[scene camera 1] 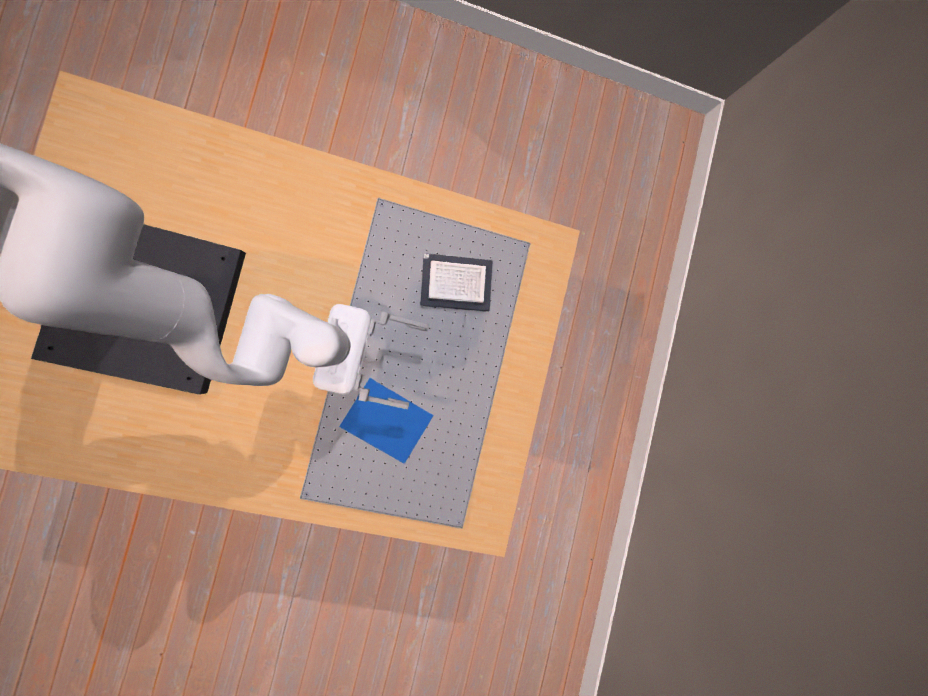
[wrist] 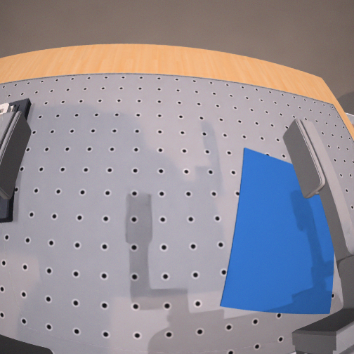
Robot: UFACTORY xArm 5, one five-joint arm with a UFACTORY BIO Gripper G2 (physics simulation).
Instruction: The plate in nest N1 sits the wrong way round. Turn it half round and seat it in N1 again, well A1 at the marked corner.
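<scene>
The white plate [scene camera 1: 457, 281] [wrist: 4, 108] sits in the dark nest N1 [scene camera 1: 454, 305] [wrist: 6, 212]. A small light mark shows at the nest's upper left corner in the scene view. The plate's well labels are too small to read. In the wrist view, the left finger hides most of the plate and nest, at the left edge. My gripper [scene camera 1: 417, 367] [wrist: 160, 157] is open and empty above the pegboard, to the side of the nest, with one finger over the blue sheet.
A blue sheet [scene camera 1: 397, 438] [wrist: 275, 240] lies flat on the grey perforated board [scene camera 1: 449, 479] [wrist: 90, 260]. The board lies on the wooden table [scene camera 1: 487, 516] [wrist: 150, 60]. The arm reaches in from the left over its black base plate [scene camera 1: 217, 292].
</scene>
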